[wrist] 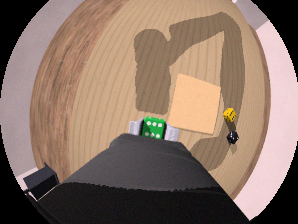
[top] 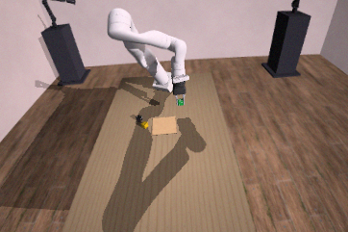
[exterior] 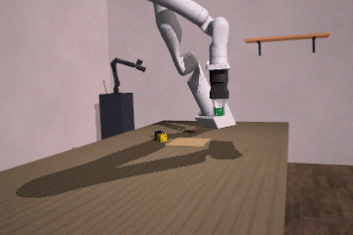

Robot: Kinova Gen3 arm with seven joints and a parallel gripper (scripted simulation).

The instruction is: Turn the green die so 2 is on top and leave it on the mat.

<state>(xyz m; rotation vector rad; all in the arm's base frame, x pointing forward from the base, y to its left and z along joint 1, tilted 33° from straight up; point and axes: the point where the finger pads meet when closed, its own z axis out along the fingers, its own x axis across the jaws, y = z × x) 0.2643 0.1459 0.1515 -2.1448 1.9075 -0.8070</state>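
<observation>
The tan mat lies 110 mm to the right of my hand, 110 mm below it and 70 mm ahead of it. From my hand the other things lie so: yellow die (220 mm to the right, 100 mm below, 60 mm ahead); black die (260 mm to the right, 100 mm below); green die (right at my hand).
</observation>
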